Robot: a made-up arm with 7 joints.
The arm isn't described. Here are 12 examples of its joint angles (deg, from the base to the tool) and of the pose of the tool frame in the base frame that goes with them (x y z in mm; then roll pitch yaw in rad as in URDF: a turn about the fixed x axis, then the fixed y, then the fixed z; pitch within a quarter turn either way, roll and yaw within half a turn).
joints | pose
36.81 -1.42 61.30 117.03 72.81 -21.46 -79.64 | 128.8 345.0 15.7 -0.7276 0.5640 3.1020
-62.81 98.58 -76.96 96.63 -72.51 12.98 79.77 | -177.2 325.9 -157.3 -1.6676 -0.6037 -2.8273
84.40 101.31 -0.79 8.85 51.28 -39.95 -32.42 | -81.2 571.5 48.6 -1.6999 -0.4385 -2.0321
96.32 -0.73 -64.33 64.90 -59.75 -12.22 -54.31 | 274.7 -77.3 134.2 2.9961 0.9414 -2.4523
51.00 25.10 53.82 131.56 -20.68 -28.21 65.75 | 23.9 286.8 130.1 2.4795 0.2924 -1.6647
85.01 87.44 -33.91 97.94 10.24 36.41 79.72 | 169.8 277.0 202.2 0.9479 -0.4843 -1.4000
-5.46 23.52 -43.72 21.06 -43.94 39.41 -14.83 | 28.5 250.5 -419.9 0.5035 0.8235 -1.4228
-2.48 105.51 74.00 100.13 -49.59 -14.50 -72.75 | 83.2 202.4 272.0 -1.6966 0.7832 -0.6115
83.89 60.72 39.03 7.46 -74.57 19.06 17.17 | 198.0 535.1 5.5 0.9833 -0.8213 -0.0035
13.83 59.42 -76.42 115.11 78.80 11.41 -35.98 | 110.1 81.3 -213.4 -0.2308 -0.4830 -0.1753
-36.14 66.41 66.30 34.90 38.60 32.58 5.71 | 30.2 557.9 -61.3 0.4413 -0.9158 0.8430
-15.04 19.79 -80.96 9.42 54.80 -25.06 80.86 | -104.3 249.4 -414.1 -1.3571 -0.1441 -0.5009
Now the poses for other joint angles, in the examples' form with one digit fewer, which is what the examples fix.
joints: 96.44 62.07 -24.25 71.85 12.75 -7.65 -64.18
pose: 186 323 250 -2.285 -0.185 -2.211
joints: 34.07 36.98 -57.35 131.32 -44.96 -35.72 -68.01
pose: 147 11 -27 2.985 0.303 2.849
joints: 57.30 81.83 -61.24 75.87 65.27 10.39 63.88
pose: 282 350 -35 -0.142 -1.117 -0.833
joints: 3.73 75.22 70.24 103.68 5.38 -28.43 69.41
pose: 73 315 208 1.639 0.426 -1.881
